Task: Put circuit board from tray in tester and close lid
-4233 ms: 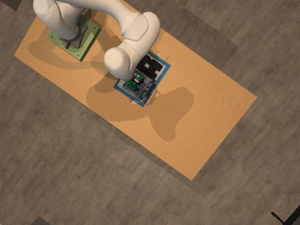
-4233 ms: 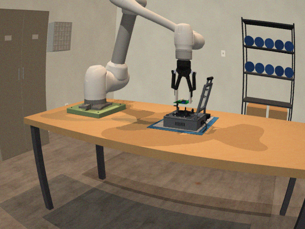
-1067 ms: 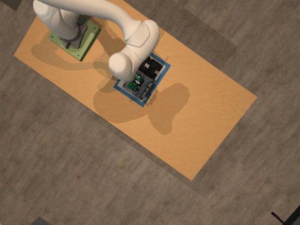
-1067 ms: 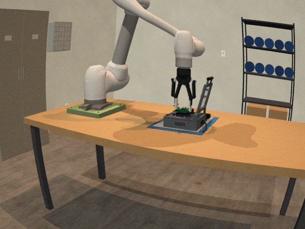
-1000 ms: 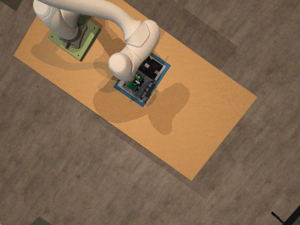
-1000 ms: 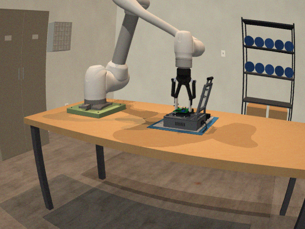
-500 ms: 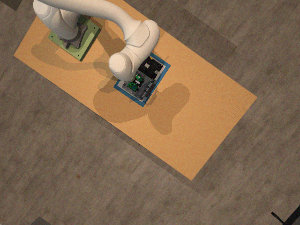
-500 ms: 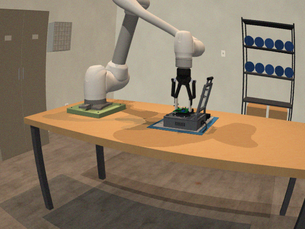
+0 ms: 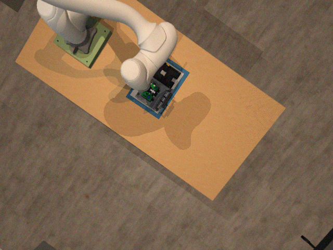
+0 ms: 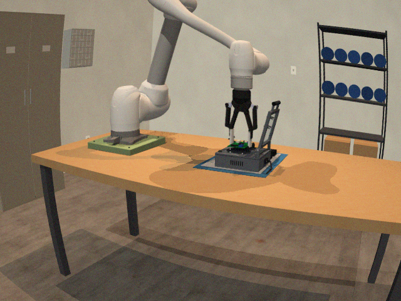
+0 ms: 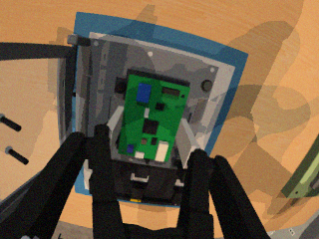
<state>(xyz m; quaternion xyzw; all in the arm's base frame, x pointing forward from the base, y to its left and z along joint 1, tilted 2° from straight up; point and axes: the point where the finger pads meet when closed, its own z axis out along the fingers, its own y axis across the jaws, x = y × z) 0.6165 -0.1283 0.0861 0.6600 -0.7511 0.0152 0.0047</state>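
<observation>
Right now my hand is 2 cm above the green circuit board. Round my hand: lid: 12 cm ahead, 2 cm to the right, 8 cm above; then latch hook: 5 cm behind, 7 cm to the left, 2 cm below; then grey tester: 4 cm ahead, 3 cm to the left, 1 cm above.
</observation>
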